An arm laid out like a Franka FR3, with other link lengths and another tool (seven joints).
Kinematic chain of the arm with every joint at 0, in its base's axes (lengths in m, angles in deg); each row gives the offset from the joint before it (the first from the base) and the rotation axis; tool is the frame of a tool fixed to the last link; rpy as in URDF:
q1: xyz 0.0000 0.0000 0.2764 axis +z
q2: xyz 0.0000 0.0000 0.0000 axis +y
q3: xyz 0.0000 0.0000 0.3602 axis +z
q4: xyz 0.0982 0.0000 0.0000 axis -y
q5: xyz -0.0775 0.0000 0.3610 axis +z
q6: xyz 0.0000 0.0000 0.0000 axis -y
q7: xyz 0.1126 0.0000 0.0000 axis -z
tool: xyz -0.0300 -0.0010 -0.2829 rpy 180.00 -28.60 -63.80
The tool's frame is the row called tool.
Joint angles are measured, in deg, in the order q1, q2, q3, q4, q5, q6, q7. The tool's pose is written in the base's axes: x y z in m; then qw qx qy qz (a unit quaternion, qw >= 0). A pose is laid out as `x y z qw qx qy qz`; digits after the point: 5 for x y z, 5 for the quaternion.
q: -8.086 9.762 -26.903 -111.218 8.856 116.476 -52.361
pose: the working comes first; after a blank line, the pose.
Where each joint sits with the arm in this pose, in the base's axes (m; each line is computed from the numbers above, not from the rounded line before):
q1: 0.0000 0.0000 0.2764
q2: 0.0000 0.0000 0.2764
q3: 0.0605 -0.0086 0.6314
q4: 0.1397 -0.0647 0.6165
q5: 0.4239 -0.2717 0.5038
q6: 0.4239 -0.2717 0.5038
q7: 0.5114 -0.3423 0.4971
the tool: 0.4795 -0.3270 0.2149

0.47951 -0.32698 0.21486 0.07127 0.88148 -0.42092 0.20183
